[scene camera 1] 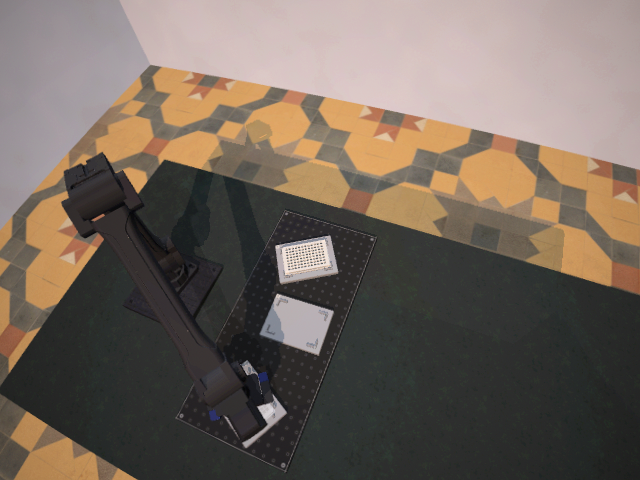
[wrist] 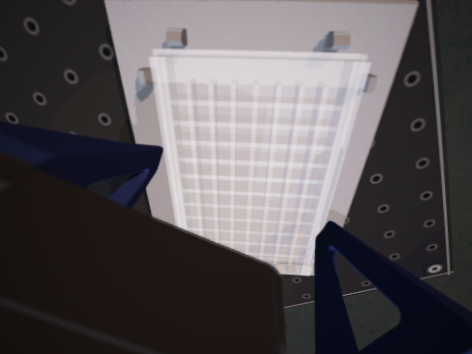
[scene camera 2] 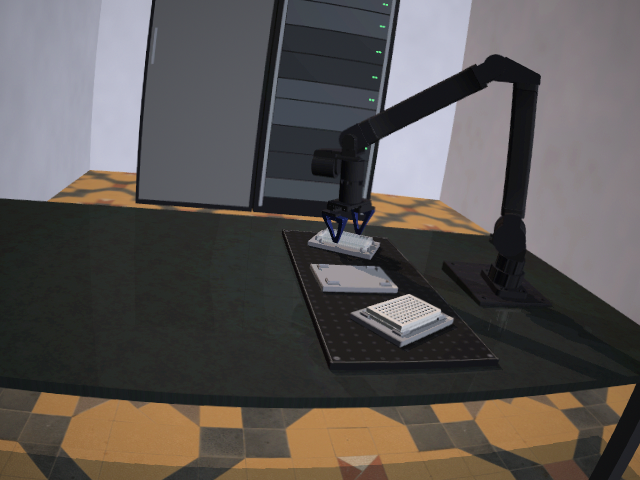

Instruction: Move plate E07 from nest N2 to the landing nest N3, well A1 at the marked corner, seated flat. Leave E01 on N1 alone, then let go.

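A clear gridded plate (scene camera 1: 267,410) (scene camera 2: 353,239) (wrist: 250,150) sits on a pale nest (scene camera 2: 341,249) (wrist: 260,22) at one end of the board. My gripper (scene camera 1: 238,395) (scene camera 2: 346,236) (wrist: 244,195) is open and empty, pointing down over this plate, with a blue finger towards each long side. The exact fingertip height is unclear. A bare nest (scene camera 1: 297,322) (scene camera 2: 354,279) with raised corner stops lies mid-board. An opaque white well plate (scene camera 1: 306,256) (scene camera 2: 405,311) sits on another nest (scene camera 1: 310,275) (scene camera 2: 382,331) at the opposite end. No labels or A1 marks are legible; the arm hides much of the clear plate in scene camera 1.
The nests stand on a black perforated board (scene camera 1: 356,253) (scene camera 2: 361,356) on a dark green table (scene camera 1: 439,361) (scene camera 2: 155,310). The arm's base (scene camera 1: 206,273) (scene camera 2: 465,279) stands beside the board. A grey cabinet (scene camera 2: 206,103) and a server rack (scene camera 2: 269,129) stand beyond the table.
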